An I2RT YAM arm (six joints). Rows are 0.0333 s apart.
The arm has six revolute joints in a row. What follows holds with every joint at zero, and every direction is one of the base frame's.
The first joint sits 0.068 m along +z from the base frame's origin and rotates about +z.
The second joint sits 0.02 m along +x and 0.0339 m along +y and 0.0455 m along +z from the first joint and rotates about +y.
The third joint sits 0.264 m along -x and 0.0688 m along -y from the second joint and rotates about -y.
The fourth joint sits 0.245 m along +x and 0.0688 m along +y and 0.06 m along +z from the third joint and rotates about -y.
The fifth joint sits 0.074 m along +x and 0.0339 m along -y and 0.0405 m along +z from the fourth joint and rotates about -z.
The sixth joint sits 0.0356 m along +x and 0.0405 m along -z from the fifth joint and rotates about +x.
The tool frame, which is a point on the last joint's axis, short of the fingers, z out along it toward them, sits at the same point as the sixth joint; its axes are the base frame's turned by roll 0, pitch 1.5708 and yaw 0 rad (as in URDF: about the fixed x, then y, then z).
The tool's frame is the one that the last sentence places.
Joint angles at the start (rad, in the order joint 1, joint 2, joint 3, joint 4, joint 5, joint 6):
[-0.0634, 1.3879, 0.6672, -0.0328, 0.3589, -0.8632]
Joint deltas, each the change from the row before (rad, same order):
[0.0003, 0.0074, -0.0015, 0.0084, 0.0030, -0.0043]
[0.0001, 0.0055, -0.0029, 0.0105, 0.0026, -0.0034]
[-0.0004, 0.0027, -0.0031, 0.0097, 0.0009, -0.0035]
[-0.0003, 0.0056, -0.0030, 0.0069, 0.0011, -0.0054]
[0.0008, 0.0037, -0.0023, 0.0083, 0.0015, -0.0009]
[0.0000, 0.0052, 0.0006, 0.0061, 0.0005, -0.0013]
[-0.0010, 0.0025, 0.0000, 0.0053, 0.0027, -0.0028]
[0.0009, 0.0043, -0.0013, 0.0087, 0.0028, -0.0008]
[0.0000, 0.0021, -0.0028, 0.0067, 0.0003, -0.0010]
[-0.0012, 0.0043, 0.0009, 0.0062, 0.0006, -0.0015]
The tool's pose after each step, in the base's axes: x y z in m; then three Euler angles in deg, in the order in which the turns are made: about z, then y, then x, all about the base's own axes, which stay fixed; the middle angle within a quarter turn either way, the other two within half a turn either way. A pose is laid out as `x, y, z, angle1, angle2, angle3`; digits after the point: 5 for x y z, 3 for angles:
0.27340, -0.02990, 0.18141, 155.156, 41.152, 148.240
0.27396, -0.03000, 0.17998, 155.157, 41.194, 148.001
0.27422, -0.03016, 0.17913, 155.181, 41.349, 147.804
0.27448, -0.03029, 0.17736, 154.872, 41.230, 147.767
0.27487, -0.03014, 0.17639, 154.931, 41.329, 147.628
0.27575, -0.03022, 0.17572, 154.940, 41.389, 147.548
0.27623, -0.03061, 0.17551, 155.082, 41.426, 147.233
0.27686, -0.03050, 0.17473, 155.234, 41.533, 146.982
0.27690, -0.03051, 0.17389, 155.266, 41.612, 146.905
0.27774, -0.03092, 0.17354, 155.402, 41.693, 146.724

